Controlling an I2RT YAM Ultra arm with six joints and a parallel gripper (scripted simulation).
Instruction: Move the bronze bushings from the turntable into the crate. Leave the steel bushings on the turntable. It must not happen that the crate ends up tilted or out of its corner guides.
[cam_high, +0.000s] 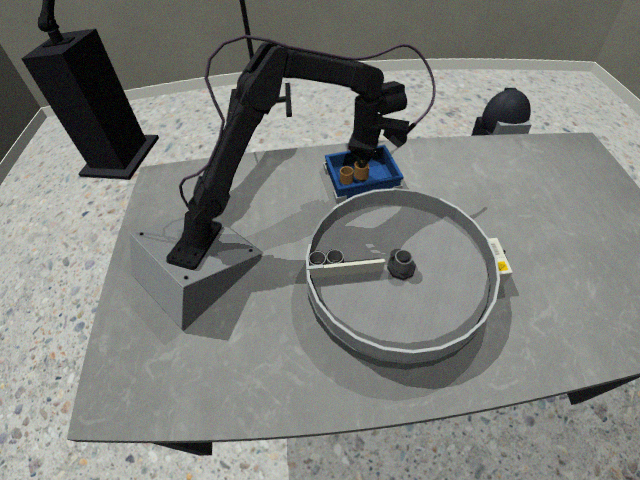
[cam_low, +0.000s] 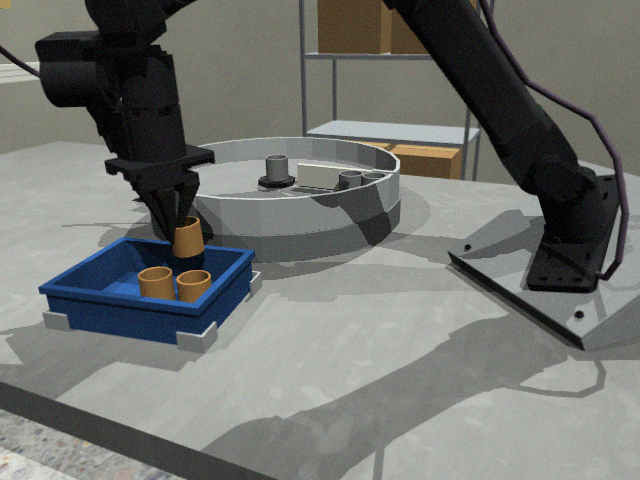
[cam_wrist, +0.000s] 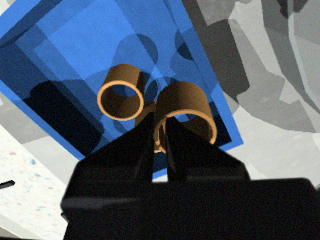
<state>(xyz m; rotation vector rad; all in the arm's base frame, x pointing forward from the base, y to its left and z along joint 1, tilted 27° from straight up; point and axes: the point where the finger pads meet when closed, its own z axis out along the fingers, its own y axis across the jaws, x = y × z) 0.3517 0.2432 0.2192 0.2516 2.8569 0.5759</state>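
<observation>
My gripper is now 30 mm to the right of the blue crate and 60 mm above it. Round my hand: turntable (120 mm ahead, 300 mm to the right, 30 mm below).
</observation>
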